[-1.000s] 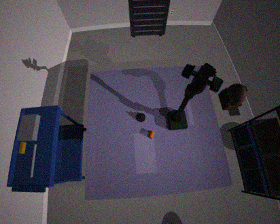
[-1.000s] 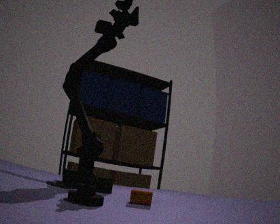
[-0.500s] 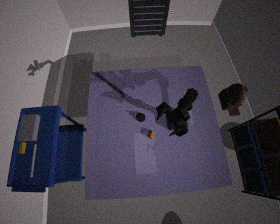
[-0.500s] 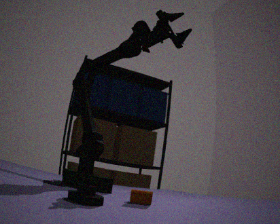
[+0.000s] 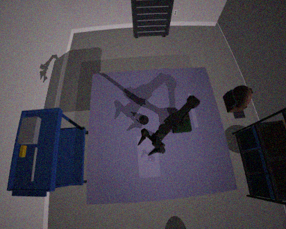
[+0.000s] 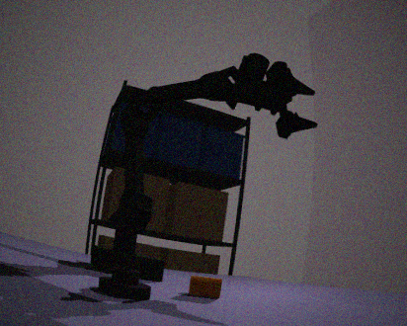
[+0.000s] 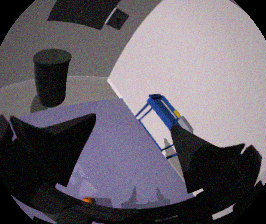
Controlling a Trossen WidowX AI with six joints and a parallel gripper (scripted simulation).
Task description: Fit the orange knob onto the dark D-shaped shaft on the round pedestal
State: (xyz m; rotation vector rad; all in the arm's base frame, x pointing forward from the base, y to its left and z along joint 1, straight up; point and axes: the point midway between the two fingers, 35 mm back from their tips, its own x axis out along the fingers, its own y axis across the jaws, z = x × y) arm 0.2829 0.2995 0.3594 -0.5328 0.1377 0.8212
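Now: the orange knob 380 mm below my gripper tip, 170 mm to the right of it and 90 mm behind it. From my gripper tip the other things lie so: dark pedestal 370 mm below, 330 mm to the right, 10 mm ahead.
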